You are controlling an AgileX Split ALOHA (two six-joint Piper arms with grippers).
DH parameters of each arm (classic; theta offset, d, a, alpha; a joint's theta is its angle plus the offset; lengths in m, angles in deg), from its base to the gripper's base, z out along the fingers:
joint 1: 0 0.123 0 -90
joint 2: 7.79 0 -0.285 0
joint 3: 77.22 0 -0.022 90
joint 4: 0 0.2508 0 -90
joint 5: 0 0 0.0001 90
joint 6: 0 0.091 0 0
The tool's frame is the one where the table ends.
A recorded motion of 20 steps. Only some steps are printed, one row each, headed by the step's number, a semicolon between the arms.
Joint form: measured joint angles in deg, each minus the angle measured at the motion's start. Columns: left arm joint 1, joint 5, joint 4, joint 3, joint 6, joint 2; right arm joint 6, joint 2, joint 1, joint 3, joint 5, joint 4.
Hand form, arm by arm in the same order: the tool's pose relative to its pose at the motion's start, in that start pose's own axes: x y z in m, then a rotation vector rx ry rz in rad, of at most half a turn. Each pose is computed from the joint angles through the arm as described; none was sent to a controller.
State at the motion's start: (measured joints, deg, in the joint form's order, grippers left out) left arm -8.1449 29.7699 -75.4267 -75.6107 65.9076 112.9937; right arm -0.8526 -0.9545 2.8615 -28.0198 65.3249 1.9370
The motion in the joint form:
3: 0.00 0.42 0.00 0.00 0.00 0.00; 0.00 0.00 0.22 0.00 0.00 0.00
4: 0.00 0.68 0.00 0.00 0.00 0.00; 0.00 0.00 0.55 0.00 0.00 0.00
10: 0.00 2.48 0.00 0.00 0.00 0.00; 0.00 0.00 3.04 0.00 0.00 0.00
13: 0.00 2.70 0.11 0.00 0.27 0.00; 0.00 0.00 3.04 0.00 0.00 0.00
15: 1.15 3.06 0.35 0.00 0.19 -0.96; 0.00 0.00 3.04 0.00 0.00 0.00
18: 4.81 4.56 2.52 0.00 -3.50 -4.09; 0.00 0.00 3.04 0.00 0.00 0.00
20: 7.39 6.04 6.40 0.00 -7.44 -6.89; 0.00 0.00 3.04 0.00 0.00 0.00
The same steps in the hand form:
3: 0.0003 -0.0006 0.0000 0.0067 0.0030 0.0000; 0.0000 0.0000 0.0000 -0.0033 0.0001 -0.0020
4: 0.0004 -0.0010 0.0000 0.0108 0.0048 0.0000; 0.0000 -0.0001 0.0000 -0.0082 0.0001 -0.0050
10: 0.0016 -0.0036 -0.0001 0.0395 0.0177 0.0000; 0.0001 -0.0005 -0.0001 -0.0453 0.0008 -0.0276
13: 0.0018 -0.0039 -0.0001 0.0427 0.0200 0.0064; 0.0001 -0.0005 -0.0001 -0.0453 0.0008 -0.0276
15: -0.0035 0.0001 -0.0086 0.0349 0.0019 0.0056; 0.0001 -0.0005 -0.0001 -0.0453 0.0008 -0.0276
18: -0.0178 0.0116 -0.0370 0.0091 -0.0407 -0.0339; 0.0001 -0.0005 -0.0001 -0.0453 0.0008 -0.0276
20: -0.0263 0.0172 -0.0606 -0.0154 -0.0540 -0.0455; 0.0001 -0.0005 -0.0001 -0.0453 0.0008 -0.0276

